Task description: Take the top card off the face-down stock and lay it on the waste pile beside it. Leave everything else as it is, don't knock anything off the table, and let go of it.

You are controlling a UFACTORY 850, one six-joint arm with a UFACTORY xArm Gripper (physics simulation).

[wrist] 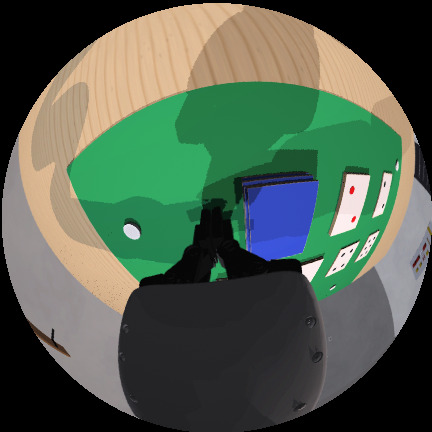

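Observation:
The face-down stock (282,215) is a pile of blue-backed cards right of the centre of the wrist view; its top card is slightly offset from the cards below. A face-up white card with two red pips (351,204) lies on a small pile to the right of the stock; I cannot tell for certain that it is the waste pile. My gripper (214,220) is shut and empty, its fingertips a little to the left of the stock's left edge. The gripper body hides what lies nearest to it.
The cards lie on a green mat (160,150) on a wooden table (145,65). More face-up cards (383,195) (342,259) (367,246) (311,270) lie to the right and lower right. A white disc (132,230) lies on the left; smaller white ones (397,165) (333,287) lie on the right.

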